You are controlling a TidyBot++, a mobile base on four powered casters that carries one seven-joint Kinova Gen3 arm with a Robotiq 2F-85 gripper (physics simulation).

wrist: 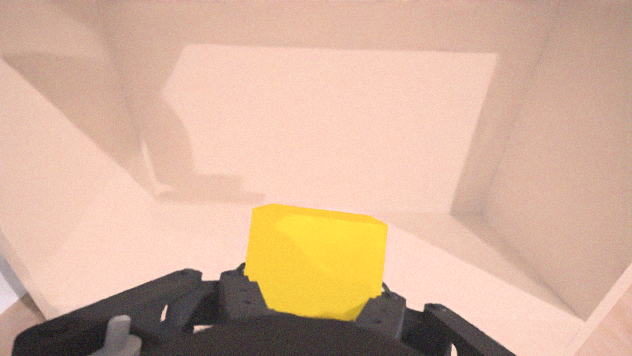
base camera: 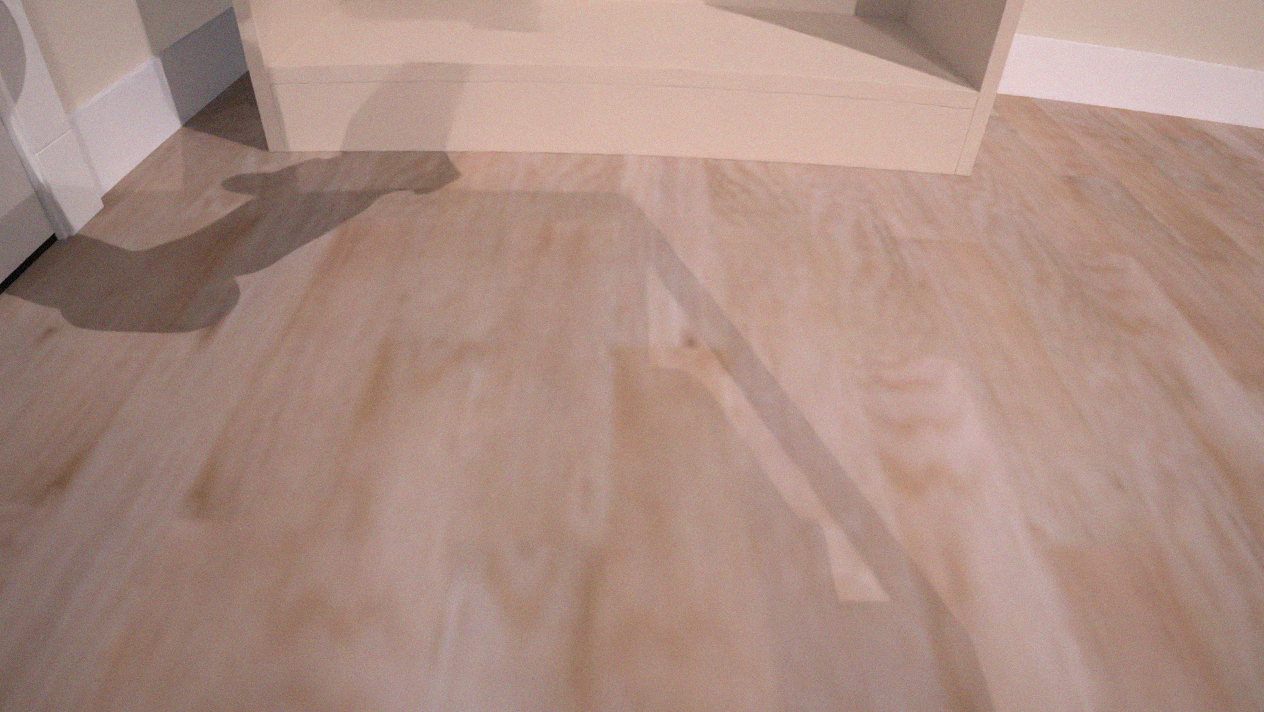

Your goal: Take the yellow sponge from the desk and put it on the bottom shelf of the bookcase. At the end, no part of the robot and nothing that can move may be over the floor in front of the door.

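Places are measured from the arm's base along level axes (x left, y ahead, z down), in millimetres.
Pixels of known places: gripper, between the fingertips: [wrist: 312,278].
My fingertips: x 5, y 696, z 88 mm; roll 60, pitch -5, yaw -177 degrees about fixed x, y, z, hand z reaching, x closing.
Note:
Ahead of a thing's pixels: the offset from my fingertips to its top centre. "spot": to the spot under its first point. Level surfaces: height alone.
The yellow sponge {dx +1, dy -23, dz -61 mm} [wrist: 318,255] is held between the fingers of my gripper [wrist: 312,278] in the wrist view; the gripper is shut on it. Behind and below the sponge is the bottom compartment of the bookcase, with its back panel, both side walls and the bottom shelf {dz +208 mm} [wrist: 200,235] [base camera: 619,44]. The sponge appears apart from the shelf, in front of the back panel; its exact height is hard to tell. In the base camera view the lower front of the bookcase [base camera: 619,119] stands ahead. The gripper and sponge do not show there. The desk does not show.
The bookcase's side panels [base camera: 995,88] [wrist: 575,150] rise at either side of the compartment. At the left of the base camera view are a white door frame {spot: dx +533, dy -26, dz +255 mm} [base camera: 66,176] and part of the door [base camera: 17,207]. A shadow of the arm falls on the floor {dz +308 mm} [base camera: 530,442] near them.

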